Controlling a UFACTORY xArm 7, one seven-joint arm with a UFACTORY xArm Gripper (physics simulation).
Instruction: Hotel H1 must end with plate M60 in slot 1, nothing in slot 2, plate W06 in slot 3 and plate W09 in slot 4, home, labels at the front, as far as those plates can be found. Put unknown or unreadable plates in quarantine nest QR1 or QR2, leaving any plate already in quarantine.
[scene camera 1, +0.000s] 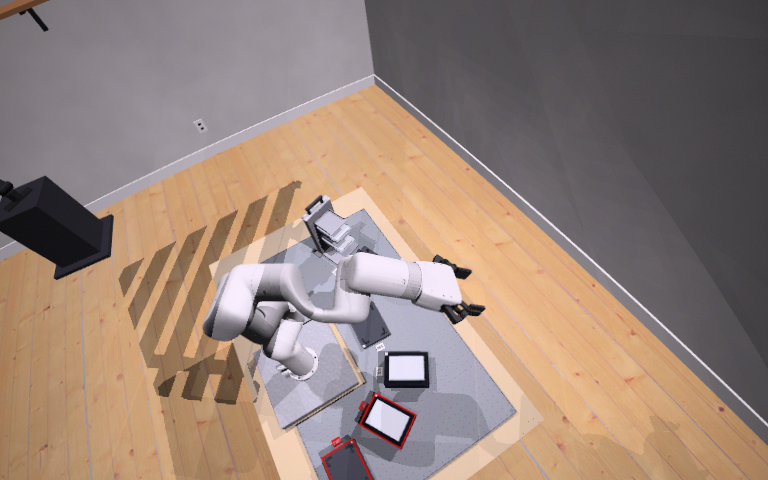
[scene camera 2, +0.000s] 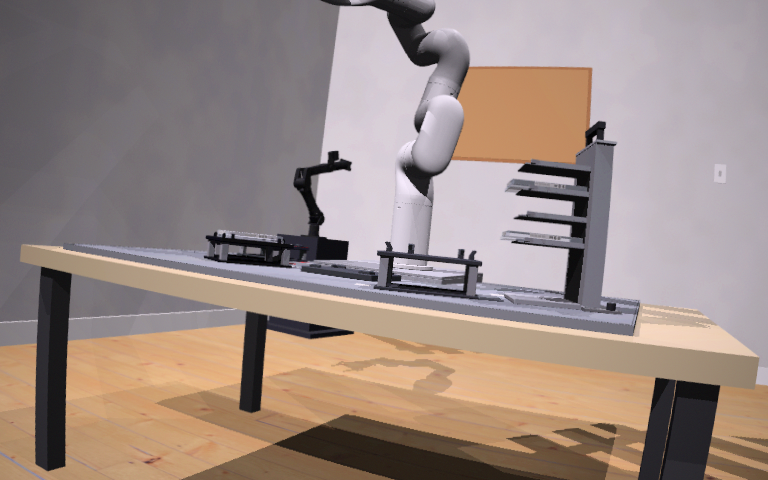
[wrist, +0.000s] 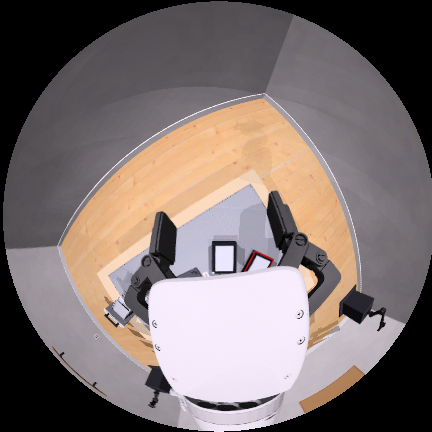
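Where they show: gripper, fingertip midpoint: (scene camera 1: 474, 292) (wrist: 216, 210); arm's base, link origin: (scene camera 1: 302, 363) (scene camera 2: 407, 267).
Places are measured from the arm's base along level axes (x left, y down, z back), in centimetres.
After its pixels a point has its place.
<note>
Hotel H1 (scene camera 1: 318, 227) (scene camera 2: 601, 226) @(x 53.4, y -11.3, z -35.4 cm) (wrist: 111, 314) @(x 49.5, y -24.3, z -31.5 cm) is a grey tower with four shelves. In scene camera 2, one pale plate (scene camera 2: 535, 185) @(x 42.5, y -16.8, z -37.6 cm) lies on the second shelf from the top and another pale plate (scene camera 2: 532, 236) @(x 42.7, y -8.7, z -37.5 cm) on the lowest; the top and third shelves look bare. A white plate (scene camera 1: 406, 367) @(x -19.7, y -4.4, z -35.6 cm) (wrist: 224, 258) @(x -19.9, y -4.5, z -35.5 cm) sits on a black nest, and another white plate (scene camera 1: 388, 419) @(x -32.4, y -3.4, z -22.3 cm) (wrist: 260, 261) @(x -35.2, y -3.5, z -25.1 cm) on a red-rimmed nest. Plate labels are too small to read. My gripper (scene camera 1: 471, 291) @(x -24.1, y -59.8, z -53.1 cm) (wrist: 216, 210) @(x -24.1, y -59.8, z -53.1 cm) is open and empty, high above the table's far side, away from the plates. It does not show in scene camera 2.
A second red-rimmed nest (scene camera 1: 348, 463) @(x -39.0, y -2.1, z -4.4 cm), partly cut off, holds no visible plate. A low dark nest (scene camera 1: 369, 325) @(x 3.0, y 0.8, z -29.8 cm) (scene camera 2: 339, 271) @(x 5.1, y 0.9, z -35.6 cm) stands near the arm's base. A raised black stand (scene camera 2: 430, 258) @(x 29.5, y -3.6, z -46.2 cm) without a plate is near the hotel. A small black arm (scene camera 2: 308, 192) is on a pedestal behind.
</note>
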